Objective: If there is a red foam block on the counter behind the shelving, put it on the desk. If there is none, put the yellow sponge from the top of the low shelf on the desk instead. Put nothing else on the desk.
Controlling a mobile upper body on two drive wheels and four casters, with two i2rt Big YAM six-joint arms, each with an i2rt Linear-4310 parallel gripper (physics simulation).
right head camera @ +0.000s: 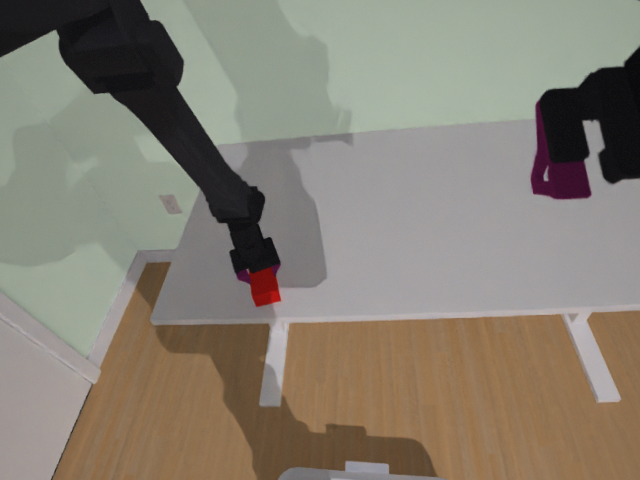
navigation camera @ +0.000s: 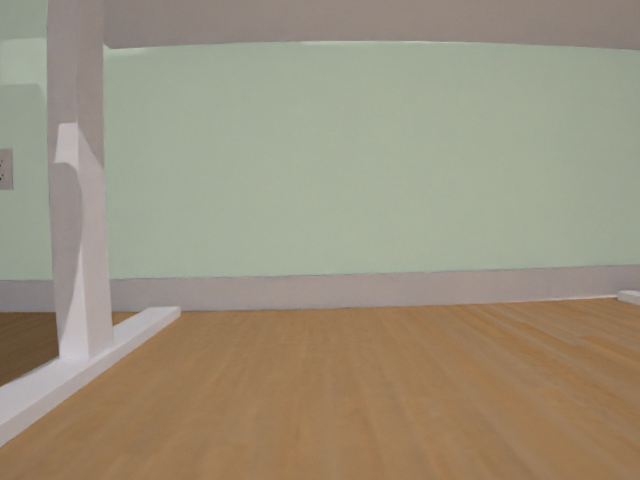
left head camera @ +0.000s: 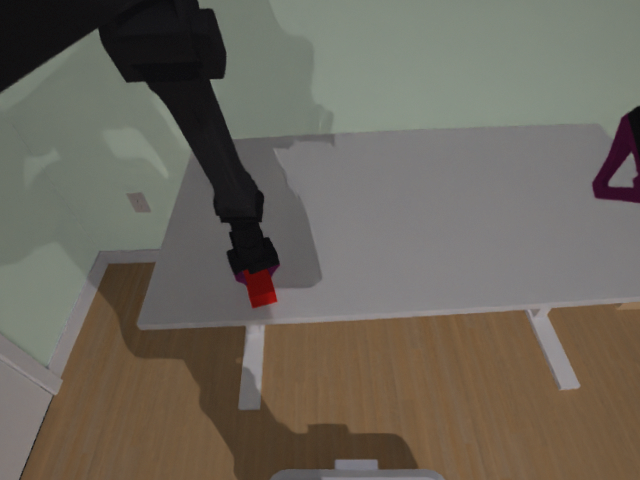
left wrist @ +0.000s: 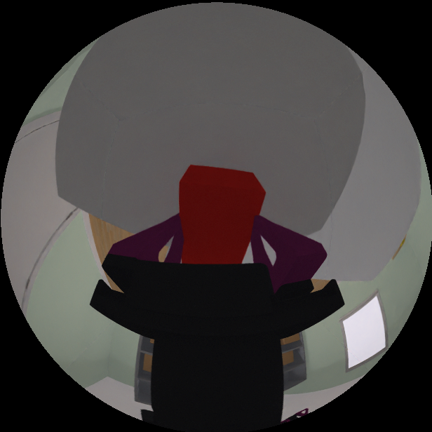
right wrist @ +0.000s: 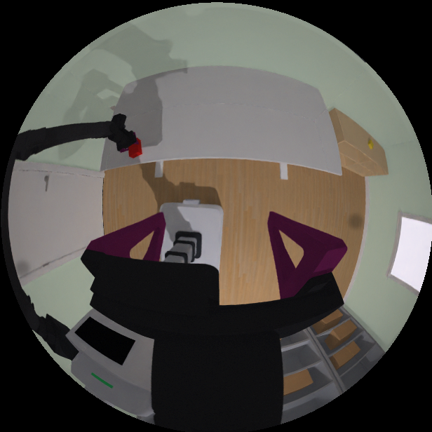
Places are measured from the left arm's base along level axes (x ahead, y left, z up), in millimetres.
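Where they show: left gripper, fingertip midpoint: point(right head camera: 263, 279) point(left head camera: 258, 280); right gripper, fingertip midpoint: point(right head camera: 595, 182).
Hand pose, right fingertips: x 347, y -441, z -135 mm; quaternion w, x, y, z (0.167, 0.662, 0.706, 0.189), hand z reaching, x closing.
Observation:
After its pixels a point has its place.
A red foam block point(left head camera: 261, 290) {x 595, y 3, z -645 mm} point(right head camera: 265, 289) {x 595, y -1, z -645 mm} point(left wrist: 220, 215) point(right wrist: 135, 148) is held in my left gripper point(left head camera: 258, 279) {x 635, y 17, z -659 mm} point(right head camera: 262, 279) {x 635, y 17, z -659 mm} point(left wrist: 216, 217), which is shut on it. The block hangs over the front left part of the white desk point(left head camera: 413, 217) {x 872, y -396, z -690 mm} point(right head camera: 439, 222) {x 848, y -429, z -690 mm} point(right wrist: 225, 125); how far above the top it is I cannot tell exactly. My right gripper point(right wrist: 216, 217) is open and empty, its fingers wide apart. Part of it also shows at the right edge of both head views. A small yellow sponge point(right wrist: 370, 144) lies on top of the low wooden shelf point(right wrist: 350, 130).
The desk's legs point(left head camera: 251, 372) point(right head camera: 272, 372) point(navigation camera: 77, 232) {x 878, y 159, z -1187 mm} stand on the wooden floor. Green walls are behind and left of the desk. A white door point(right wrist: 55, 215) is at the left in the right wrist view. Grey shelving with brown boxes point(right wrist: 298, 381) is at the bottom right there.

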